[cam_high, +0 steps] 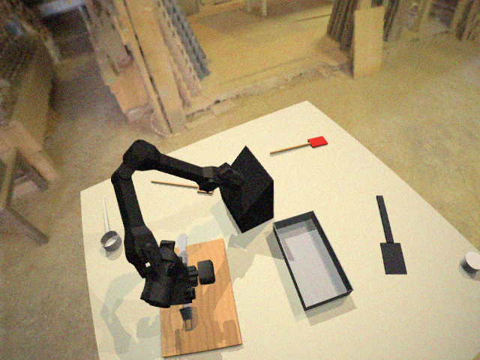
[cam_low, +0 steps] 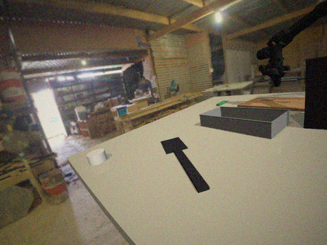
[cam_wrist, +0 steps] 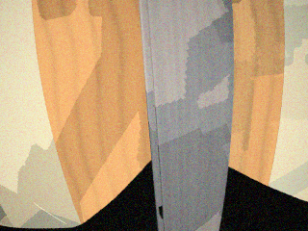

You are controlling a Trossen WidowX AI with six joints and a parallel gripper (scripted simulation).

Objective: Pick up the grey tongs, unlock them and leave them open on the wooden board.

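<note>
The wooden board is 9 cm below my gripper tip. The rest, counted from my gripper tip: grey roasting tin: 39 cm to the left, 7 cm below, 4 cm ahead; then red spatula: 65 cm to the left, 46 cm behind, 9 cm below; then black spatula: 69 cm to the left, 9 cm below, 9 cm ahead.
</note>
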